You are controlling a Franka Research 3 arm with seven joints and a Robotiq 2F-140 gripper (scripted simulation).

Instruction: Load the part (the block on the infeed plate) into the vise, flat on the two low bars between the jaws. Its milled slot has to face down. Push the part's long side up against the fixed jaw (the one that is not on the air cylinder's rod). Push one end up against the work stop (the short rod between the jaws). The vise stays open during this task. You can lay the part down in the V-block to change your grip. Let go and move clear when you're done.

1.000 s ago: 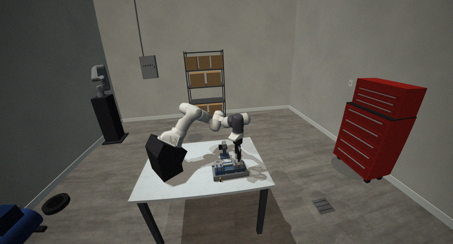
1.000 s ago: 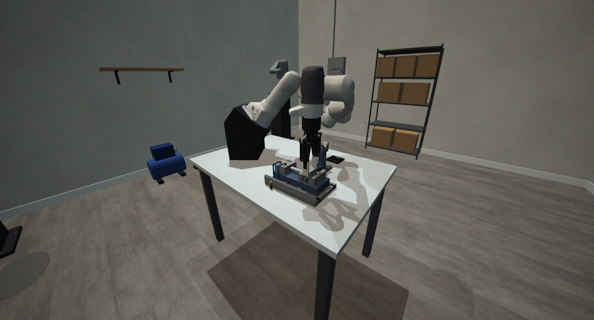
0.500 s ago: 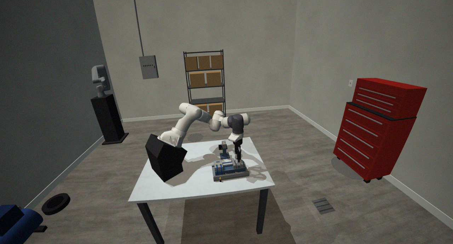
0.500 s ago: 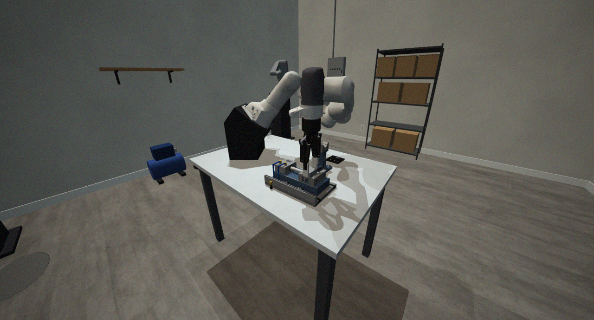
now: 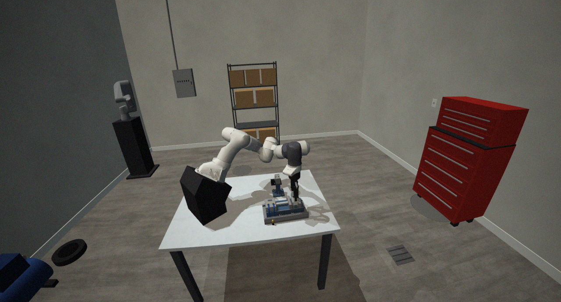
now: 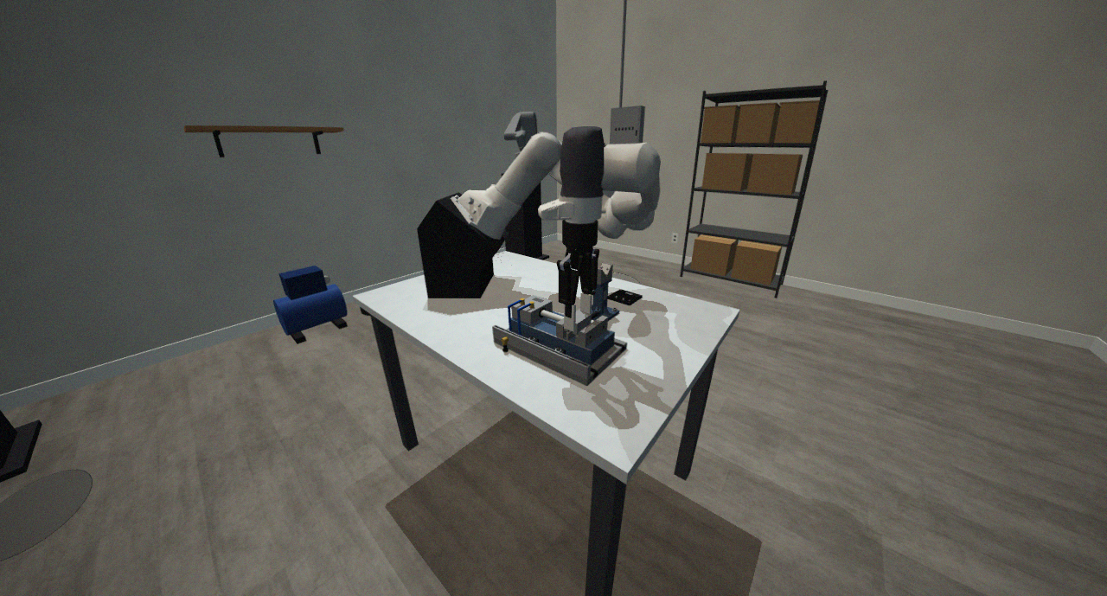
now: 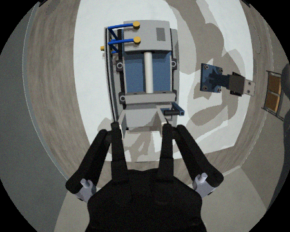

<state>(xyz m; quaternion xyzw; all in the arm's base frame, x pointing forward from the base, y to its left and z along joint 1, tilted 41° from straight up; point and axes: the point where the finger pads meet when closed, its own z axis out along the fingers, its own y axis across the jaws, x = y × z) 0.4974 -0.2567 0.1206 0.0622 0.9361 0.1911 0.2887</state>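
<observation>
My hand is 3 cm above the part. Also, from my hand: black infeed plate: 40 cm to the left, 12 cm below, 7 cm behind.
</observation>
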